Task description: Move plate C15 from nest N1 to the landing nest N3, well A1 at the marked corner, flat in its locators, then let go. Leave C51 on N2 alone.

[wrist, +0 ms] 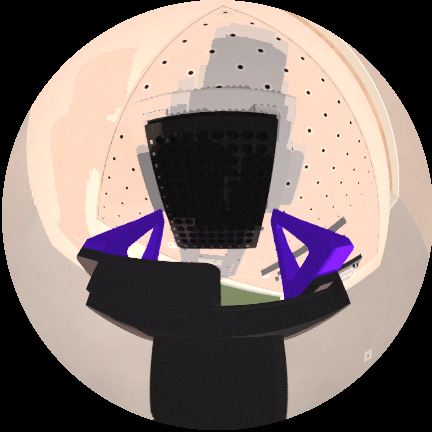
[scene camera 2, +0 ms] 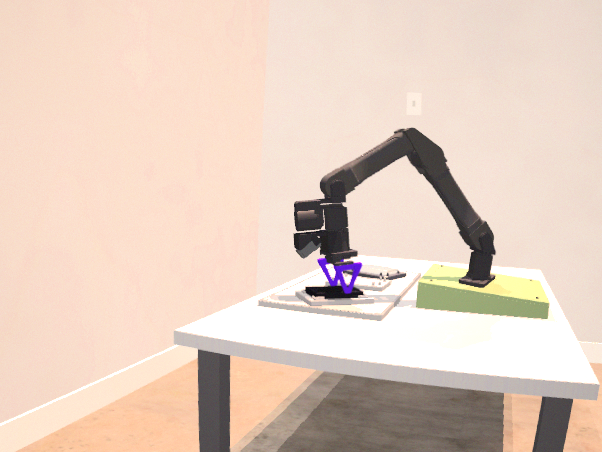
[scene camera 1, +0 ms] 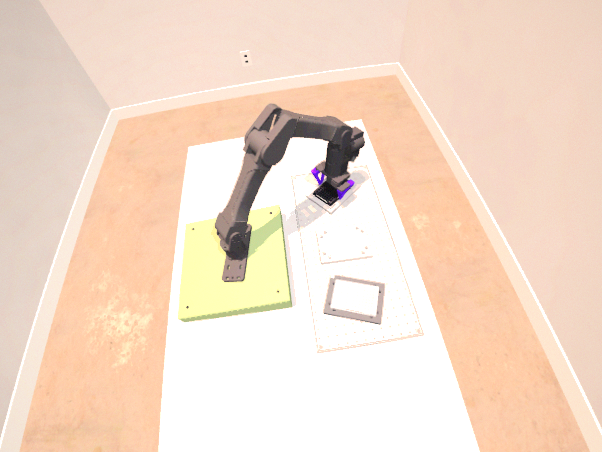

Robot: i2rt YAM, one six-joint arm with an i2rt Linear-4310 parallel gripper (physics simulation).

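Observation:
A black many-welled plate (scene camera 1: 326,193) (scene camera 2: 320,292) (wrist: 212,175) lies on a pale nest (scene camera 1: 331,209) (scene camera 2: 362,301) at the far end of the pegboard. No label or corner mark is readable, so I cannot tell its number. My gripper (scene camera 1: 332,190) (scene camera 2: 342,288) (wrist: 217,214) is open, pointing down, with its purple fingers low on opposite sides of the plate, near its surface. In the wrist view, gaps show between both fingertips and the plate. A white nest (scene camera 1: 346,260) (scene camera 2: 381,286) with small pins stands mid-board. A dark grey frame (scene camera 1: 328,300) with a white middle lies beyond it; which nest is N3 is unclear.
The perforated board (scene camera 1: 370,336) (scene camera 2: 325,311) (wrist: 325,115) carries the nests. The arm stands on a green base block (scene camera 1: 205,292) (scene camera 2: 480,306) beside it, on the white table (scene camera 1: 225,380) (scene camera 2: 400,371). The arm's shadow falls across the board.

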